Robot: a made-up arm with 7 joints.
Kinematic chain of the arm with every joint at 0, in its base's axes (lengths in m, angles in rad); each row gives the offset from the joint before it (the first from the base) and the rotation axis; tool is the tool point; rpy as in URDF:
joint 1: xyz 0 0 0.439 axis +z
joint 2: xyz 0 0 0 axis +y
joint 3: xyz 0 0 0.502 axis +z
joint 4: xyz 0.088 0 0 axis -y
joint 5: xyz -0.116 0 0.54 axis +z
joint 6: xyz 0 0 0 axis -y
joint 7: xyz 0.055 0 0 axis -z
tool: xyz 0 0 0 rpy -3.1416 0 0
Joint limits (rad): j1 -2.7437..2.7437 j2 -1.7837..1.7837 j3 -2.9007..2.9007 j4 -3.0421..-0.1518 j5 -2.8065..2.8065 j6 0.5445..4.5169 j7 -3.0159..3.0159
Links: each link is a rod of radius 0.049 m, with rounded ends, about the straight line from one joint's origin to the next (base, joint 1, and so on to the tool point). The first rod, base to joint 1, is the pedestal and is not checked.
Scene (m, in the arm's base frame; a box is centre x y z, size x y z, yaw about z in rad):
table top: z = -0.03
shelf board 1: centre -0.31 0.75 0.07 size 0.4 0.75 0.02 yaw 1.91
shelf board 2: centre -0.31 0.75 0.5 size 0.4 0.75 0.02 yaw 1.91
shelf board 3: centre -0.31 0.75 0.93 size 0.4 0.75 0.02 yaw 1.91
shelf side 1: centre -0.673 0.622 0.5 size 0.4 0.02 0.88 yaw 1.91
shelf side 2: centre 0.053 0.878 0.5 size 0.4 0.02 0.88 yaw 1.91
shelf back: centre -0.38 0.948 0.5 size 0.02 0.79 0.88 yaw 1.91
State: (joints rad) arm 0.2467 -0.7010 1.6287 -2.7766 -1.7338 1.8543 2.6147
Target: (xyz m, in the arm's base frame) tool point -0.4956 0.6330 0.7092
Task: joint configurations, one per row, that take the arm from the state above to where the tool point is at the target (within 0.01 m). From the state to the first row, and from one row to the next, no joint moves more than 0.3 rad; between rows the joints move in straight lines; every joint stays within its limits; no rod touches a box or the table.
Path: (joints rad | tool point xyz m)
1: 0.4446 -0.4425 1.6374 -2.5888 -2.0167 1.6873 2.4000 | -0.2660 0.4217 0.4724
2: 0.6424 -0.1841 1.6460 -2.4011 -2.2997 1.5203 2.1852 | -0.3978 0.4204 0.5714
3: 0.4657 -0.3870 1.6646 -2.1943 -2.1015 1.6186 2.3284 | -0.4200 0.4995 0.6450
4: 0.2889 -0.5899 1.6832 -1.9876 -1.9034 1.7170 2.4715 | -0.4527 0.5668 0.6959
5: 0.1121 -0.7928 1.7018 -1.7808 -1.7053 1.8153 2.6147 | -0.4956 0.6330 0.7092

